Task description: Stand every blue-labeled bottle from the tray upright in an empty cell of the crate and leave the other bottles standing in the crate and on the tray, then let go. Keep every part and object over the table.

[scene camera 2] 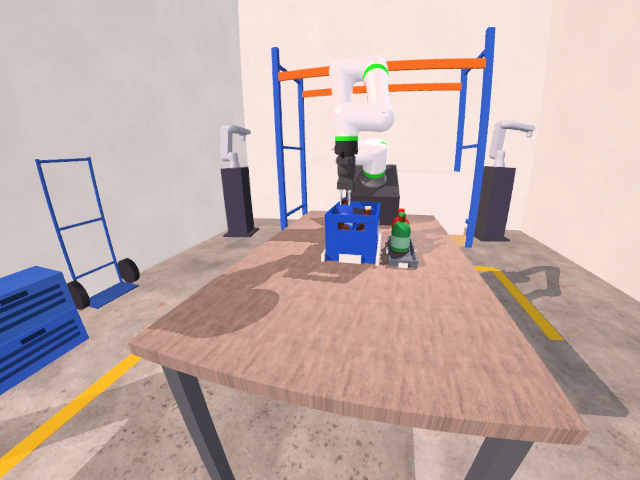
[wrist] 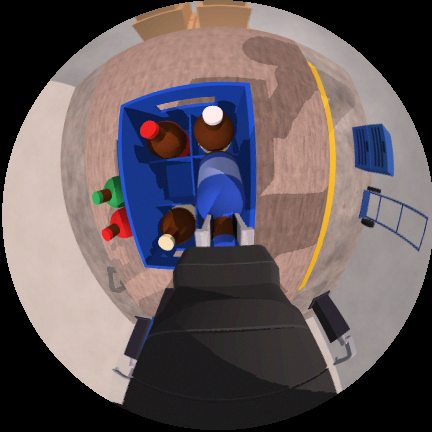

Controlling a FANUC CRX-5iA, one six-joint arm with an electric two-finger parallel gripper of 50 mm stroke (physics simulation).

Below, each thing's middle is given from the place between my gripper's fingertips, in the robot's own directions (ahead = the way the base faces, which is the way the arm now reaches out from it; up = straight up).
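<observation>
The blue-labeled bottle (wrist: 220, 192) is 40 mm ahead of my hand and 50 mm below it. Counting from my hand again, I find the white-capped brown bottle (wrist: 213, 130) 20 mm to the right, 140 mm ahead and 90 mm below, while the red-capped brown bottle (wrist: 166, 139) is 150 mm ahead of my hand, 70 mm to the left of it and 90 mm below it. There is also the cream-capped brown bottle (wrist: 177, 225), which is 100 mm to the left of my hand, 20 mm behind it and 90 mm below it.
</observation>
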